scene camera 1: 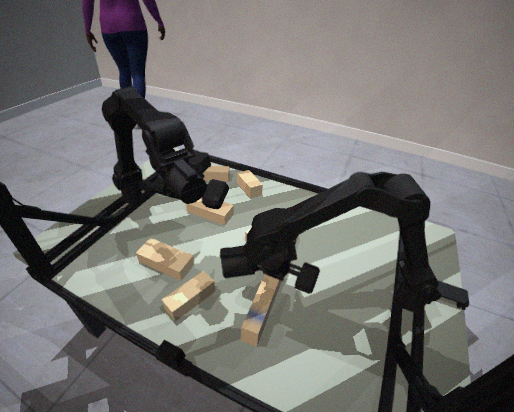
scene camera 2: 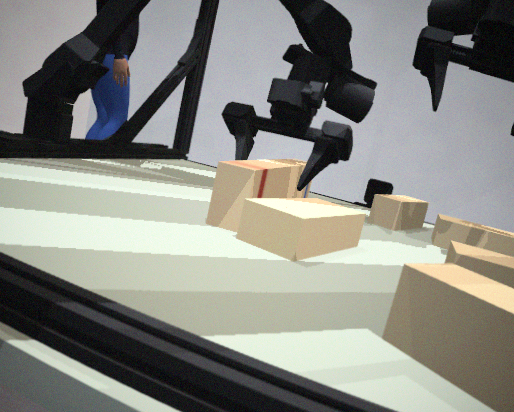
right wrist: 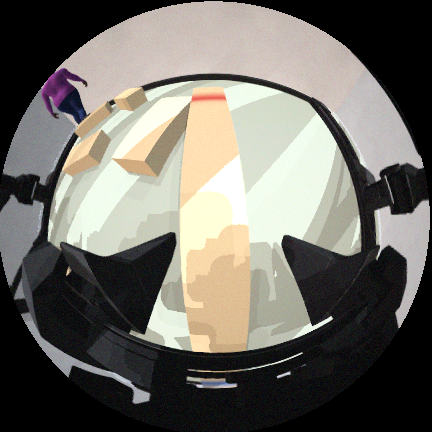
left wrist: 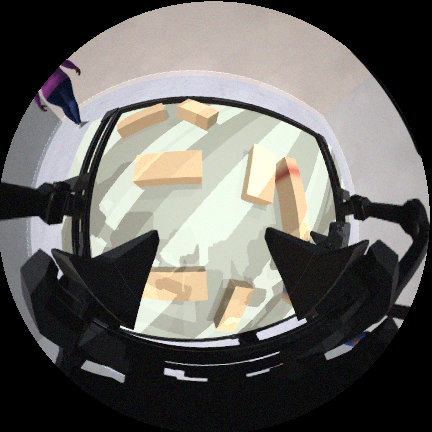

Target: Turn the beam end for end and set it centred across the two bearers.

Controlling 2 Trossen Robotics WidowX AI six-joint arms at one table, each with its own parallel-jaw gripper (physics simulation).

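Where they show: left gripper, fingertip midpoint: (scene camera 1: 203,203) (scene camera 2: 473,121) (left wrist: 212,234); right gripper, fingertip midpoint: (right wrist: 231,239) (left wrist: 299,233); left arm's base at its link origin: (scene camera 1: 132,197) (right wrist: 47,195) (left wrist: 78,206); right arm's base at its link origin: (scene camera 1: 409,300) (scene camera 2: 44,140) (right wrist: 367,198) (left wrist: 341,208).
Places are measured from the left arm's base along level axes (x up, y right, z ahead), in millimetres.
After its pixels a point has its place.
Note:
The beam (scene camera 1: 260,305) @(z 581, x 44, y 201 mm) (scene camera 2: 232,192) @(z 554, x 18, y -111 mm) (left wrist: 291,200) @(z 545, x 31, y -3 mm) (right wrist: 212,165) @(z 568, x 44, y 29 mm) is a long pale wood bar lying on the table, with a blue band near its front end in scene camera 1 and a red band near its other end. My right gripper (scene camera 1: 280,273) @(z 584, x 14, y 74 mm) (scene camera 2: 271,174) @(z 584, x 14, y 74 mm) (right wrist: 231,239) @(z 584, x 14, y 74 mm) is open and low over the beam, its fingers on either side of it. My left gripper (scene camera 1: 202,193) @(z 348, x 145, y 58 mm) (scene camera 2: 474,119) @(z 348, x 145, y 58 mm) (left wrist: 212,234) @(z 348, x 145, y 58 mm) is open and empty above the table. Plain wood blocks lie around; which two are the bearers I cannot tell. A block (scene camera 2: 300,227) @(z 473, x 11, y -148 mm) (left wrist: 257,172) @(z 467, x 19, y -64 mm) (right wrist: 150,145) @(z 498, x 19, y -19 mm) lies close beside the beam.
Other blocks include one (scene camera 1: 211,210) @(z 296, x 19, y -51 mm) (left wrist: 167,167) @(z 278, x 19, y -67 mm) near the left gripper, two (scene camera 1: 165,257) @(z 290, x 19, y 172 mm) (scene camera 1: 188,295) @(z 415, x 25, y 243 mm) at the front left in scene camera 1, and two (scene camera 1: 217,173) @(z 200, x 18, y -247 mm) (scene camera 1: 250,183) @(z 345, x 28, y -234 mm) at the back. A black frame rail (scene camera 1: 120,332) @(z 312, x -20, y 378 mm) edges the table. A person (scene camera 1: 125,40) stands behind.

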